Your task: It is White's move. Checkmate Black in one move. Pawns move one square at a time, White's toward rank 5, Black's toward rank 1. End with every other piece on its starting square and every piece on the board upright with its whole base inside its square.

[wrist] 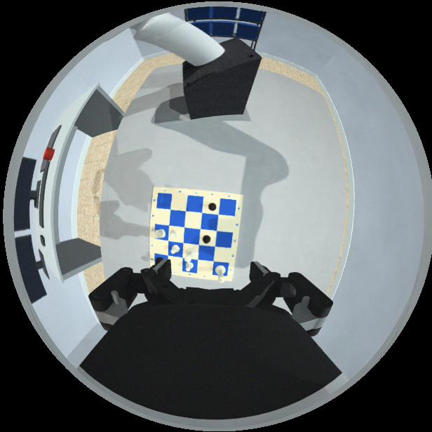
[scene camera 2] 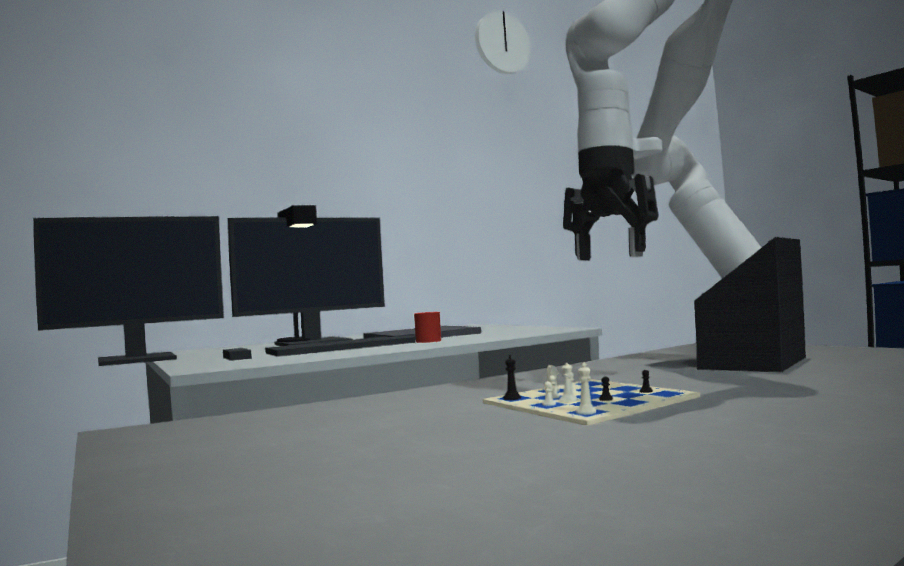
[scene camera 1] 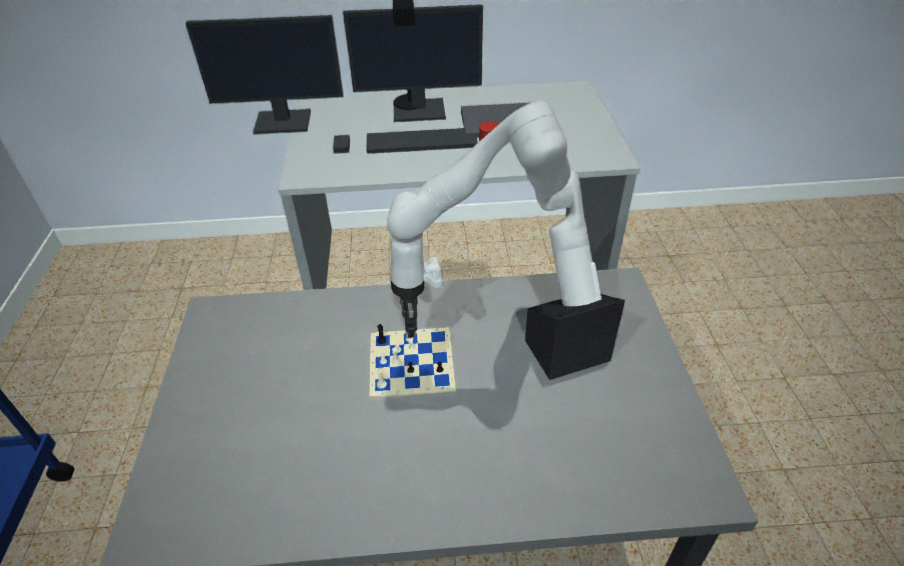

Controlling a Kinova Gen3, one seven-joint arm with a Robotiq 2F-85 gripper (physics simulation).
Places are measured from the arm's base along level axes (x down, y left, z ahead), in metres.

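Where they show: gripper, fingertip midpoint: (scene camera 2: 609, 258) (scene camera 1: 408, 322); arm's base at its link origin: (scene camera 2: 748, 272) (scene camera 1: 580, 301).
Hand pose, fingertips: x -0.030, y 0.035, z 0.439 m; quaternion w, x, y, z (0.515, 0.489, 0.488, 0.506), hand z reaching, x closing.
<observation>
Each offset is from my fingertips to the centre of the thing. Level surfaces: height alone.
The 5x5 blue-and-cream board (scene camera 1: 445, 392) (scene camera 2: 587, 421) (wrist: 238, 200) lies on the table. In the first scene view a black king {dx +0.160, dy -0.131, dz +0.074 m} (scene camera 1: 380, 334) (scene camera 2: 511, 378) stands at its back left corner and a white king {dx +0.160, dy +0.022, dz +0.084 m} (scene camera 1: 381, 383) (scene camera 2: 585, 393) (wrist: 220, 270) at its front left corner. A white pawn {dx +0.176, dy -0.054, dz +0.075 m} (scene camera 1: 382, 360) (scene camera 2: 548, 393) (wrist: 189, 265) stands between them. A tall white piece {dx +0.165, dy -0.050, dz +0.042 m} (scene camera 2: 567, 384) and two other white pieces stand nearby, partly overlapping. Two black pawns {dx +0.176, dy -0.013, dz +0.006 m} (scene camera 1: 410, 367) (scene camera 2: 605, 388) (wrist: 206, 239) stand apart. My gripper (scene camera 1: 410, 332) (scene camera 2: 609, 246) is open and empty, well above the board.
The arm's black base block (scene camera 1: 577, 340) (scene camera 2: 747, 313) (wrist: 220, 85) stands to the board's right on the grey table {dx +0.198 m} (scene camera 1: 300, 466). Behind the table is a desk (scene camera 1: 320, 173) with two monitors, a keyboard and a red mug (scene camera 2: 427, 327) (wrist: 48, 153). A blue cart (scene camera 1: 20, 466) is at far left.
</observation>
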